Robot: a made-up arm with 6 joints.
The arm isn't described. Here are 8 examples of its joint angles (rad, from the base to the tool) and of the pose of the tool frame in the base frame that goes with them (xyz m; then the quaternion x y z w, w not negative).
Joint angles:
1: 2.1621 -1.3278 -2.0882 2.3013 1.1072 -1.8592
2: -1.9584 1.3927 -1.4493 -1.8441 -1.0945 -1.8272
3: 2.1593 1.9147 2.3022 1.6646 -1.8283 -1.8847
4: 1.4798 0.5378 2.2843 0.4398 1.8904 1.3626
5: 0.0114 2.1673 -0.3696 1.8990 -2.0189 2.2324
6: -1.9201 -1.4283 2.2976 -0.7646 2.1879 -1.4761
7: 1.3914 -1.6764 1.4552 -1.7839 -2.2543 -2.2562
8: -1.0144 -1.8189 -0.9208 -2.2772 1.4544 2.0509
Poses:
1: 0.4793 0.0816 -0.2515 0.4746 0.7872 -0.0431 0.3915
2: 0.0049 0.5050 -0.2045 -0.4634 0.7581 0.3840 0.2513
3: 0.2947 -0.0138 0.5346 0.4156 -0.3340 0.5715 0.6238
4: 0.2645 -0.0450 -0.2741 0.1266 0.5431 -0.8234 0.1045
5: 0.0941 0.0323 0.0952 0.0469 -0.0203 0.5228 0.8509
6: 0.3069 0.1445 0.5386 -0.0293 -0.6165 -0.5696 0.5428
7: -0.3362 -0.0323 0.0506 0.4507 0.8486 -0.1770 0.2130
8: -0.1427 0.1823 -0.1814 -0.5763 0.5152 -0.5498 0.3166
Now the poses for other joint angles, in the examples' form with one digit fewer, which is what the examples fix.
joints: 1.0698 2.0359 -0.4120 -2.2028 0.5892 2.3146
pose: 0.208 0.082 0.781 0.247 0.873 0.297 0.299
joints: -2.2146 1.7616 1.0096 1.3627 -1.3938 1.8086
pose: -0.406 -0.081 0.120 -0.637 -0.416 -0.510 0.402
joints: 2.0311 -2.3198 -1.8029 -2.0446 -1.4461 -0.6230
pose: -0.320 -0.288 0.318 0.411 -0.823 0.217 0.326
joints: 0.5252 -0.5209 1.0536 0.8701 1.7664 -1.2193
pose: 0.200 -0.652 0.181 0.913 -0.001 -0.317 0.258
